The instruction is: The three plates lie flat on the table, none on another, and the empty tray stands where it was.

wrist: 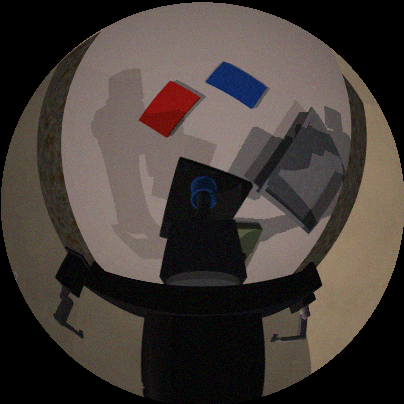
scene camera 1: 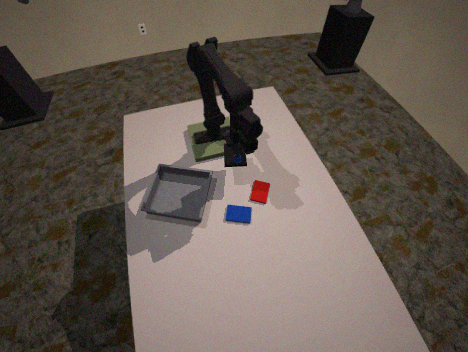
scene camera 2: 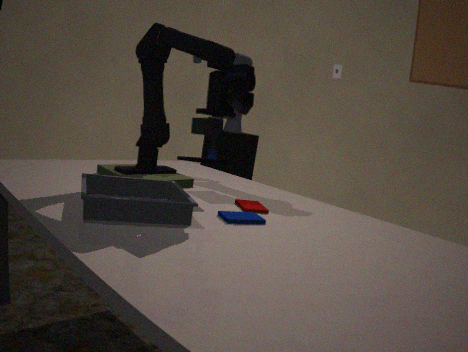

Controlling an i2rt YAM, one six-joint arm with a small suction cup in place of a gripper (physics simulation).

Path:
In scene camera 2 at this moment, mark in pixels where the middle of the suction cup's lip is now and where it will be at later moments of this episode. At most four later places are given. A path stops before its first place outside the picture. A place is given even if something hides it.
The suction cup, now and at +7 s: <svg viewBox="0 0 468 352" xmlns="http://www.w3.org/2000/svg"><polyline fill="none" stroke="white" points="212,155 260,189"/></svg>

